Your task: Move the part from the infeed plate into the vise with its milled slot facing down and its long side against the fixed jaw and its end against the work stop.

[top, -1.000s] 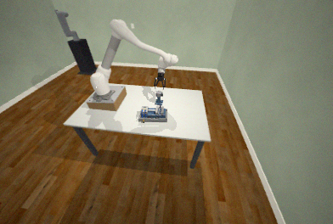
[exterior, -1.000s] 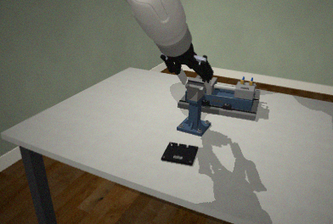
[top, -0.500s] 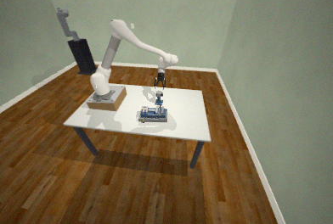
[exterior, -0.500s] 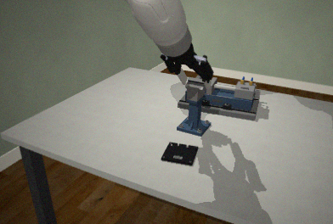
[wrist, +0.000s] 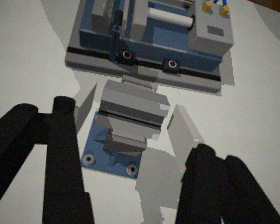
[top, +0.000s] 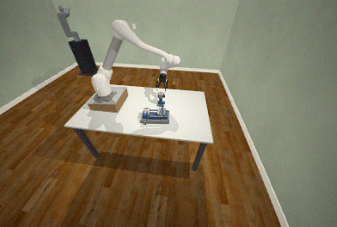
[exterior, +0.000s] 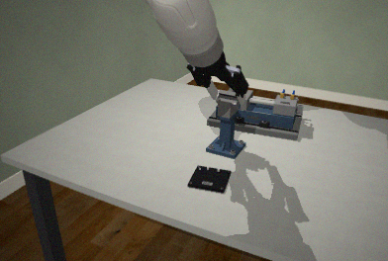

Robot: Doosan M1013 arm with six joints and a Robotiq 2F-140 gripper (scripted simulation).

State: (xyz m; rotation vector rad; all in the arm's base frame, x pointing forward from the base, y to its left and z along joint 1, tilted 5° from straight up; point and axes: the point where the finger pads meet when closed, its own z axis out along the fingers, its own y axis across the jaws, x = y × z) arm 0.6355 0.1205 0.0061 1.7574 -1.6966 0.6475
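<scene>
Right now my hand is 20 mm above the part and 10 mm to the left of it. The rest, counted from my hand: work stop: 180 mm to the right, 90 mm below, 50 mm ahead; then blue foot: 170 mm below, 20 mm to the right; then blue v-block stand: 120 mm below, 20 mm to the right.
</scene>
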